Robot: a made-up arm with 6 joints. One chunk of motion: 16 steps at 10 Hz.
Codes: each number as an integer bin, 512 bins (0 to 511) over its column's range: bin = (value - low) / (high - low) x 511, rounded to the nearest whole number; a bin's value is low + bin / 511 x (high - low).
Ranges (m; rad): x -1..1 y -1..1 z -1..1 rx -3.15..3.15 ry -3.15..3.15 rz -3.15..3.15
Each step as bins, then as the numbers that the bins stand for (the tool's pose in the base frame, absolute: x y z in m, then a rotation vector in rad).
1 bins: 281 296 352 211 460 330
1 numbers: 0.0998 0.1585 0.3777 -0.5486 2.5212 0.9185
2 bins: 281 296 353 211 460 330
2 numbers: 0.0998 0.1585 0.3816 -0.5486 2.5212 0.9185
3 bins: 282 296 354 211 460 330
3 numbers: 0.1037 0.1585 0.3855 -0.5486 2.5212 0.9185
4 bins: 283 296 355 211 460 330
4 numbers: 0.1076 0.1585 0.3894 -0.5486 2.5212 0.9185
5 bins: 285 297 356 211 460 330
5 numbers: 0.1155 0.1624 0.3933 -0.5486 2.5212 0.9185
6 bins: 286 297 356 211 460 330
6 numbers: 0.1194 0.1624 0.3933 -0.5486 2.5212 0.9185
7 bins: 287 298 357 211 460 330
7 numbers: 0.1233 0.1663 0.3973 -0.5486 2.5212 0.9185
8 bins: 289 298 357 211 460 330
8 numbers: 0.1311 0.1663 0.3973 -0.5486 2.5212 0.9185
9 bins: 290 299 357 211 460 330
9 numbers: 0.1350 0.1703 0.3973 -0.5486 2.5212 0.9185
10 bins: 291 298 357 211 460 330
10 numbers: 0.1389 0.1663 0.3973 -0.5486 2.5212 0.9185
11 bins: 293 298 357 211 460 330
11 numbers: 0.1468 0.1663 0.3973 -0.5486 2.5212 0.9185
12 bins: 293 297 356 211 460 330
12 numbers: 0.1468 0.1624 0.3933 -0.5486 2.5212 0.9185
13 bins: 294 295 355 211 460 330
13 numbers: 0.1507 0.1546 0.3894 -0.5486 2.5212 0.9185
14 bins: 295 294 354 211 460 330
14 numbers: 0.1546 0.1507 0.3855 -0.5486 2.5212 0.9185
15 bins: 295 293 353 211 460 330
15 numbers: 0.1546 0.1468 0.3816 -0.5486 2.5212 0.9185
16 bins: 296 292 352 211 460 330
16 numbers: 0.1585 0.1429 0.3777 -0.5486 2.5212 0.9185
